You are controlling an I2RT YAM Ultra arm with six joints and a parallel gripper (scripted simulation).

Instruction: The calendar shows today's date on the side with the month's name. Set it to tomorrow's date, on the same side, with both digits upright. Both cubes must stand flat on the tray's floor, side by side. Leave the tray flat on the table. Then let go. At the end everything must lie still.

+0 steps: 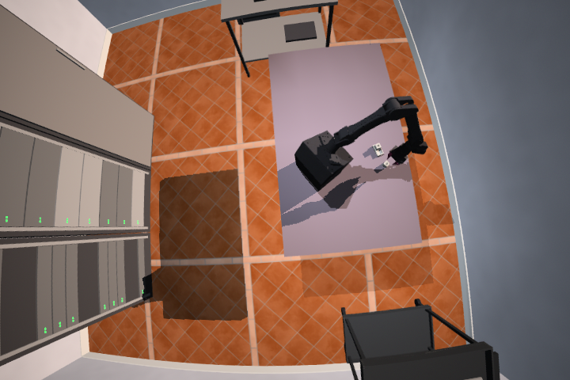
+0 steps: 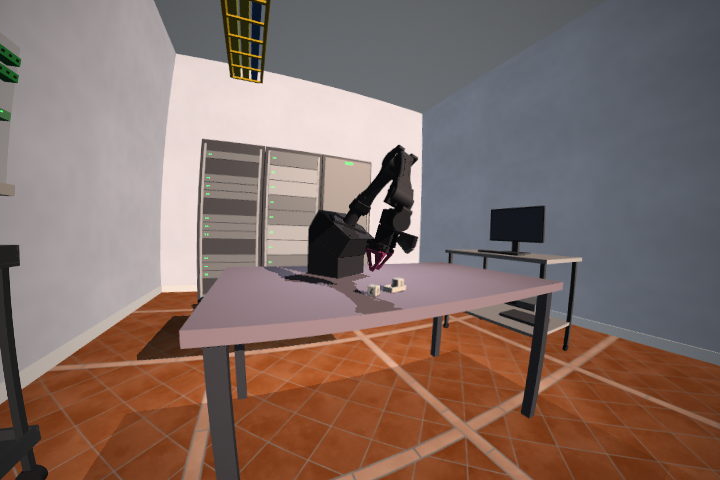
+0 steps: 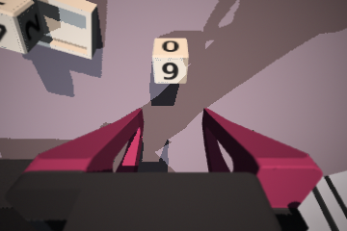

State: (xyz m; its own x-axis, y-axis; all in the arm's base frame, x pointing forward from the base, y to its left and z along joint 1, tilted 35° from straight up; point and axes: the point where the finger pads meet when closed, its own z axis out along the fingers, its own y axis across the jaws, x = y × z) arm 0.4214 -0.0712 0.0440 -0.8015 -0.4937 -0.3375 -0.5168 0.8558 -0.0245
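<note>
Now: the cream digit cube 8 cm below my hand. From my hand the other things lie so: cream tray 11 cm to the left, 8 cm below, 4 cm behind.
</note>
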